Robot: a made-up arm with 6 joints. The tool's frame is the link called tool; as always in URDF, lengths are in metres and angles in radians. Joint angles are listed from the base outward.
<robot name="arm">
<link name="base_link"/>
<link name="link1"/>
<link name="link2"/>
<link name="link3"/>
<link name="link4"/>
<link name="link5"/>
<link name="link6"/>
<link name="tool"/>
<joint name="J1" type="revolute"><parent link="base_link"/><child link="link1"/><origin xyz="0 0 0.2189"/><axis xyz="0 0 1"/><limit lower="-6.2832" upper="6.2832"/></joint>
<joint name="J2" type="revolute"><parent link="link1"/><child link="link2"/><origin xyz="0 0.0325 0"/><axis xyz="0 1 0"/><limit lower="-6.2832" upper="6.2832"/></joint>
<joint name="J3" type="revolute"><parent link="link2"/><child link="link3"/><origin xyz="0 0 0.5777"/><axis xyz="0 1 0"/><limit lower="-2.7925" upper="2.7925"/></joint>
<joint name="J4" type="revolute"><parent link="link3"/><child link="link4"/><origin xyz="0 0 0.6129"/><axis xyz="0 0 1"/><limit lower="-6.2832" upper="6.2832"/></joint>
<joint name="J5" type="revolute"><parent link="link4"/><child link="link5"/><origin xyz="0 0 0"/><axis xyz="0 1 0"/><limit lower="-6.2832" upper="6.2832"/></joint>
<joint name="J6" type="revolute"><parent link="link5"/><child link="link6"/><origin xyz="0 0 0.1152"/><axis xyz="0 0 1"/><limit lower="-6.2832" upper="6.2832"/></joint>
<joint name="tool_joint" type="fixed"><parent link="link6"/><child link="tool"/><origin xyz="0 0 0"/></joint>
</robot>
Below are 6 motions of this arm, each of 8 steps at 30 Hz.
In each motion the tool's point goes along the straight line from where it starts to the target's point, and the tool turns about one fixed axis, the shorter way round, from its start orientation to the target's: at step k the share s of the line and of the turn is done. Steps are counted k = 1, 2, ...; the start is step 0. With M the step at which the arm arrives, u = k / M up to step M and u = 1 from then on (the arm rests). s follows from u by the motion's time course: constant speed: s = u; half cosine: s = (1 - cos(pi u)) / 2; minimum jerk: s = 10 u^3 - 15 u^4 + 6 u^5.
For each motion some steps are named. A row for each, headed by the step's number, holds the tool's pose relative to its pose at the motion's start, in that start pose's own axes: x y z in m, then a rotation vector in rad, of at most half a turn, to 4 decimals.
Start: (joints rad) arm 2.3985 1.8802 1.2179 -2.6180 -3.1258 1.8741
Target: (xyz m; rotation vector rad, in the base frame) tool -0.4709 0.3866 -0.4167 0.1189 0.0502 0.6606
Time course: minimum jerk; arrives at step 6
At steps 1, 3, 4, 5, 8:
1: -0.0003 0.0014 0.0013 0.0024 0.0003 0.0019
3: -0.0045 0.0195 0.0177 0.0343 0.0044 0.0270
4: -0.0071 0.0309 0.0280 0.0541 0.0070 0.0427
5: -0.0087 0.0377 0.0341 0.0661 0.0086 0.0522
8: -0.0090 0.0391 0.0354 0.0685 0.0089 0.0541

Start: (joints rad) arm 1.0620 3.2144 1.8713 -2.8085 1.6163 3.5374
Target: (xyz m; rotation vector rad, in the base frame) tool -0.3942 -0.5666 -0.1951 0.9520 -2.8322 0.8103
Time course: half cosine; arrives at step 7
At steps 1, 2, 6, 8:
1: 0.0034 0.0019 -0.0025 0.0024 0.0031 0.0039
2: 0.0131 0.0070 -0.0093 0.0093 0.0118 0.0149
6: 0.0661 0.0356 -0.0471 0.0469 0.0597 0.0751
8: 0.0695 0.0374 -0.0495 0.0494 0.0629 0.0790

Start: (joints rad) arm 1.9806 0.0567 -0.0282 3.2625 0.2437 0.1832
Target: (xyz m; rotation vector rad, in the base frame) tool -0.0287 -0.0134 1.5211 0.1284 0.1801 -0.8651
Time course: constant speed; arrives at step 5
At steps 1, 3, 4, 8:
1: 0.0048 -0.0021 0.0012 0.0012 -0.0004 -0.0021
3: 0.0144 -0.0062 0.0035 0.0036 -0.0013 -0.0063
4: 0.0192 -0.0082 0.0046 0.0047 -0.0018 -0.0084
8: 0.0240 -0.0103 0.0058 0.0059 -0.0022 -0.0105

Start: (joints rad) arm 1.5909 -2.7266 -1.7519 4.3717 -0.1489 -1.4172
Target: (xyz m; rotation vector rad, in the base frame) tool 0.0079 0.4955 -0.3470 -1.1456 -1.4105 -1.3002
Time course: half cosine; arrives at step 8
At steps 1, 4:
1: 0.0047 0.0034 -0.0010 -0.0070 0.0070 -0.0006
4: 0.0615 0.0442 -0.0129 -0.0914 0.0918 -0.0075

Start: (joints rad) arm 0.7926 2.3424 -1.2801 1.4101 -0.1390 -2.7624
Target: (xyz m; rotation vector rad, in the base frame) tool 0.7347 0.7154 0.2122 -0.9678 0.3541 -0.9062
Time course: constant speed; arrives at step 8
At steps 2, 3, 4, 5, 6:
2: 0.0066 -0.0132 0.0015 0.0120 -0.0204 -0.0986
3: 0.0100 -0.0198 0.0022 0.0180 -0.0305 -0.1478
4: 0.0133 -0.0264 0.0029 0.0240 -0.0407 -0.1971
5: 0.0166 -0.0330 0.0037 0.0300 -0.0509 -0.2464
6: 0.0199 -0.0396 0.0044 0.0360 -0.0611 -0.2957

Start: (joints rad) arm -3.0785 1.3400 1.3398 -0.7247 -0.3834 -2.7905
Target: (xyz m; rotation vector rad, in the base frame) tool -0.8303 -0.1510 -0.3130 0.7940 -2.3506 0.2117
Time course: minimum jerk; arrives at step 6
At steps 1, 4, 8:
1: -0.0021 -0.0023 -0.0006 0.0039 -0.0038 -0.0040
4: -0.0464 -0.0518 -0.0124 0.0869 -0.0842 -0.0897
8: -0.0587 -0.0656 -0.0157 0.1100 -0.1065 -0.1136

